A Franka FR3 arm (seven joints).
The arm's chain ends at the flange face. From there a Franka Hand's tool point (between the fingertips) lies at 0.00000 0.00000 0.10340 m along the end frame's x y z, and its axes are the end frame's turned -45 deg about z.
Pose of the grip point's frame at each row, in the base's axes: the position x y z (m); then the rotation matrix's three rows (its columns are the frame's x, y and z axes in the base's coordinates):
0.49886 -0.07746 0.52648; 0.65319 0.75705 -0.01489; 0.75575 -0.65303 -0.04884; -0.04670 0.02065 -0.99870
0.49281 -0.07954 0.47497; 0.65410 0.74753 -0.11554; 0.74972 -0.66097 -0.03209; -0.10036 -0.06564 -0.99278
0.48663 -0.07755 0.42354; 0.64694 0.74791 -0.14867; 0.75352 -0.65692 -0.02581; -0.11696 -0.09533 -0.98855
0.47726 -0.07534 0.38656; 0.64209 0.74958 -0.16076; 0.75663 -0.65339 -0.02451; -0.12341 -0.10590 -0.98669
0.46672 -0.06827 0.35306; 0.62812 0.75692 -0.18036; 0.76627 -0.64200 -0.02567; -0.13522 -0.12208 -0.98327
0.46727 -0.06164 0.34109; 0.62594 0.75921 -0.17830; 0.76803 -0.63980 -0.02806; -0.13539 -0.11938 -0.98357
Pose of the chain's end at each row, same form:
0.50040 -0.07241 0.62975; 0.99719 0.07344 -0.01489; 0.07263 -0.99616 -0.04884; -0.01842 0.04762 -0.99870
0.50476 -0.07622 0.57762; 0.99110 0.06606 -0.11554; 0.06276 -0.99751 -0.03209; -0.11738 0.02455 -0.99278
0.50200 -0.07488 0.52576; 0.98631 0.07140 -0.14867; 0.06831 -0.99733 -0.02581; -0.15011 0.01529 -0.98855
0.49388 -0.07281 0.48858; 0.98406 0.07601 -0.16076; 0.07300 -0.99703 -0.02451; -0.16215 0.01238 -0.98669
0.48537 -0.06562 0.45473; 0.97937 0.09108 -0.18036; 0.08787 -0.99580 -0.02567; -0.18194 0.00929 -0.98327
0.48571 -0.05874 0.44279; 0.97945 0.09424 -0.17830; 0.09067 -0.99549 -0.02806; -0.18015 0.01132 -0.98357

